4 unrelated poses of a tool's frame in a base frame.
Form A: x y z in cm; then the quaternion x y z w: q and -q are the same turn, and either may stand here.
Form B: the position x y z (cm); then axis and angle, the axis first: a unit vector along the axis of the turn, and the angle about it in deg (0 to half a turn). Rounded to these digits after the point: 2 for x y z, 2 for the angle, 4 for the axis.
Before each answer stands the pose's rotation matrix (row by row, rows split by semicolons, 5 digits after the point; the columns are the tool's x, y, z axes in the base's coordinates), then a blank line. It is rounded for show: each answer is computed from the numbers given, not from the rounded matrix.
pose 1, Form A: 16.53 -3.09 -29.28 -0.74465 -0.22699 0.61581 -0.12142
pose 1, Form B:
0.13850 0.48760 -0.86201; 0.18851 -0.86746 -0.46040; -0.97226 -0.09874 -0.21206

16.53 -3.09 -29.28 0.7502 0.2287 -0.6204 166.05
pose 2, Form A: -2.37 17.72 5.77 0.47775 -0.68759 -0.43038 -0.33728
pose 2, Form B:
-0.31600 -0.94730 0.05259; -0.36667 0.17306 0.91411; -0.87504 0.26958 -0.40204

-2.37 17.72 5.77 -0.5075 0.7304 0.4572 140.58
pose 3, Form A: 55.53 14.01 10.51 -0.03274 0.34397 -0.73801 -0.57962
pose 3, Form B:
-0.32594 -0.87805 -0.35042; 0.83300 -0.09146 -0.54566; 0.44707 -0.46975 0.76123

55.53 14.01 10.51 0.0402 -0.4221 0.9057 109.15
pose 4, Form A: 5.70 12.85 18.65 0.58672 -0.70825 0.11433 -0.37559
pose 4, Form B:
-0.02938 -0.74521 0.66618; -0.91697 0.28537 0.27878; -0.39786 -0.60268 -0.69172

5.70 12.85 18.65 -0.6331 0.7642 -0.1234 135.88
